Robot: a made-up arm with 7 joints. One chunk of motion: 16 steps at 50 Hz.
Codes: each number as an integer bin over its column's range. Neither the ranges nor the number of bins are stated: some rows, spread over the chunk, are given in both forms.
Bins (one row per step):
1: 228 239 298 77 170 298
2: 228 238 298 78 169 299
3: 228 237 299 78 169 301
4: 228 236 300 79 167 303
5: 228 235 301 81 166 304
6: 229 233 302 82 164 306
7: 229 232 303 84 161 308
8: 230 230 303 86 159 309
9: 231 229 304 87 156 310
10: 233 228 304 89 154 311
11: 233 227 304 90 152 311
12: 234 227 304 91 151 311
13: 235 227 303 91 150 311
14: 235 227 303 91 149 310
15: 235 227 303 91 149 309
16: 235 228 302 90 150 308
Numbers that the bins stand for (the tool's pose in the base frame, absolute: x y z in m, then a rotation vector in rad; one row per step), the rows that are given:
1: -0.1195 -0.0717 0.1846 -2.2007 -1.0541 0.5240
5: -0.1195 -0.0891 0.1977 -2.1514 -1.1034 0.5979
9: -0.1064 -0.1151 0.2107 -2.0774 -1.2267 0.6719
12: -0.0934 -0.1238 0.2107 -2.0281 -1.2884 0.6842
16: -0.0891 -0.1195 0.2020 -2.0404 -1.3007 0.6473
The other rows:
2: -0.1195 -0.0760 0.1846 -2.1884 -1.0664 0.5363
3: -0.1195 -0.0804 0.1890 -2.1884 -1.0664 0.5610
4: -0.1195 -0.0847 0.1933 -2.1760 -1.0911 0.5856
6: -0.1151 -0.0977 0.2020 -2.1390 -1.1281 0.6226
7: -0.1151 -0.1021 0.2064 -2.1144 -1.1651 0.6473
8: -0.1108 -0.1108 0.2064 -2.0897 -1.1897 0.6596
10: -0.0977 -0.1195 0.2107 -2.0527 -1.2514 0.6842
11: -0.0977 -0.1238 0.2107 -2.0404 -1.2760 0.6842
13: -0.0891 -0.1238 0.2064 -2.0281 -1.3007 0.6842
14: -0.0891 -0.1238 0.2064 -2.0281 -1.3130 0.6719
15: -0.0891 -0.1238 0.2064 -2.0281 -1.3130 0.6596

